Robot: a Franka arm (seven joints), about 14 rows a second.
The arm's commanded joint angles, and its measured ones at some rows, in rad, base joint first. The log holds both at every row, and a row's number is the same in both.
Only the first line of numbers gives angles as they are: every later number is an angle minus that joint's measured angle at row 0.
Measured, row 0:
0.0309 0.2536 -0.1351 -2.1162 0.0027 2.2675 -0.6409
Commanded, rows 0 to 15:
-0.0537 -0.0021 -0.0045 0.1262 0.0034 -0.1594 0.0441
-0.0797 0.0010 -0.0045 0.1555 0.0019 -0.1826 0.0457
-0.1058 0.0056 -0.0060 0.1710 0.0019 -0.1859 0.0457
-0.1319 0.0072 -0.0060 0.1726 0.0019 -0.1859 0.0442
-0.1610 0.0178 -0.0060 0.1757 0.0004 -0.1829 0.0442
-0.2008 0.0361 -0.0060 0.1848 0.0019 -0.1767 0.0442
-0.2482 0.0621 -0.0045 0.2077 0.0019 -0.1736 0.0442
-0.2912 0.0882 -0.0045 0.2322 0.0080 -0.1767 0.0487
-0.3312 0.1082 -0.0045 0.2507 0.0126 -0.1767 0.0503
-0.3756 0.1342 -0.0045 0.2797 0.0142 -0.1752 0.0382
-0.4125 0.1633 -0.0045 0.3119 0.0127 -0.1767 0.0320
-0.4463 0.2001 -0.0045 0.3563 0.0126 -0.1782 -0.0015
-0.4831 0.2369 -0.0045 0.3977 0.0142 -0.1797 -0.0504
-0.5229 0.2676 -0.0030 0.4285 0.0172 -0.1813 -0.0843
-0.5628 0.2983 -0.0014 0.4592 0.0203 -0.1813 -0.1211
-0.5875 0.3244 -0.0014 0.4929 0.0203 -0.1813 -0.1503
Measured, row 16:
-0.5308 0.2507 -0.0164 0.3917 0.0035 -0.1619 -0.0879
